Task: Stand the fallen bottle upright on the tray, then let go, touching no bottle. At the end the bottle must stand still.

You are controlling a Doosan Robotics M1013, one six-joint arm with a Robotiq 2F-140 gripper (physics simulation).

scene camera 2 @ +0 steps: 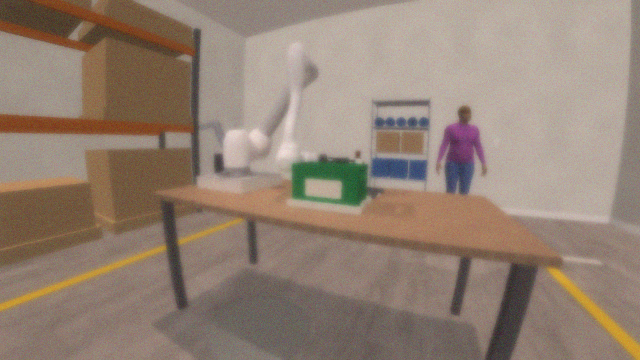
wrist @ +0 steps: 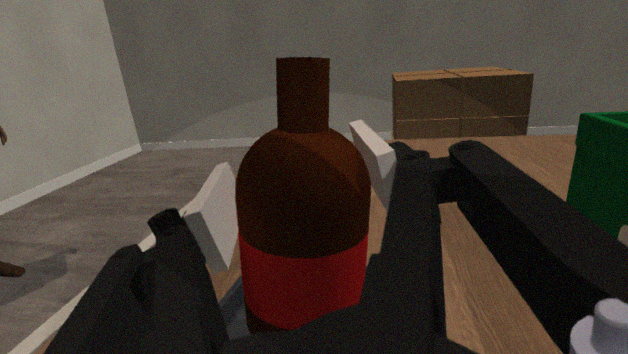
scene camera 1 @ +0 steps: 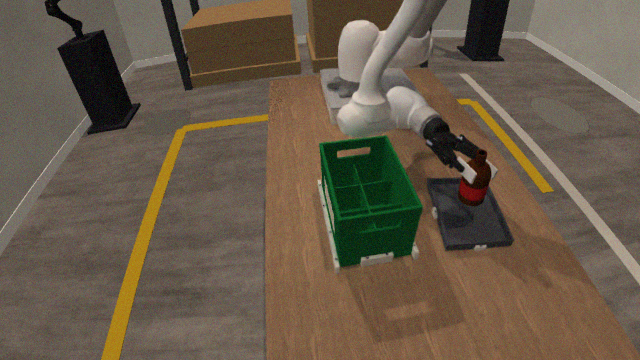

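Seen in the pictures: gripper, fingertip midpoint: (scene camera 2: 362, 162) (wrist: 295, 164) (scene camera 1: 484, 176); arm's base at its link origin: (scene camera 2: 237, 175) (scene camera 1: 358, 86).
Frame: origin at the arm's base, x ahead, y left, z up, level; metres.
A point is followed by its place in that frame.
The brown bottle with a red label (scene camera 1: 473, 192) {z 0.052, x 0.715, y 0.160 m} (wrist: 304, 205) {z 0.095, x 0.649, y 0.165 m} is upright, or very nearly so, above the back right part of the dark tray (scene camera 1: 480, 227) {z -0.067, x 0.740, y 0.207 m} (scene camera 2: 375, 191) {z -0.066, x 0.770, y 0.264 m} (wrist: 236, 310) {z -0.066, x 0.746, y 0.272 m}. Its base is low; whether it touches the tray I cannot tell. A dark shadow lies on the tray to the left of the base. In scene camera 2 the bottle's neck (scene camera 2: 358, 154) {z 0.139, x 0.692, y 0.159 m} shows above the crate's right end and its body is hidden. My gripper (scene camera 1: 481, 171) {z 0.094, x 0.707, y 0.184 m} (wrist: 295, 164) {z 0.094, x 0.707, y 0.184 m} is shut on the bottle, with a white pad on each side of its upper body.
The green crate (scene camera 1: 380, 235) {z 0.029, x 0.788, y -0.102 m} (scene camera 2: 355, 182) {z 0.046, x 0.783, y -0.198 m} (wrist: 597, 170) {z 0.069, x 0.756, y -0.014 m} with dividers stands left of the tray on white holders on the wooden table (scene camera 1: 300, 300) {z -0.072, x 0.872, y -0.298 m} (scene camera 2: 440, 225) {z -0.072, x 1.088, y -0.215 m}. No other bottle shows in it. A person (scene camera 2: 462, 145) stands beyond the table. Cardboard boxes (scene camera 1: 245, 37) stand behind the arm.
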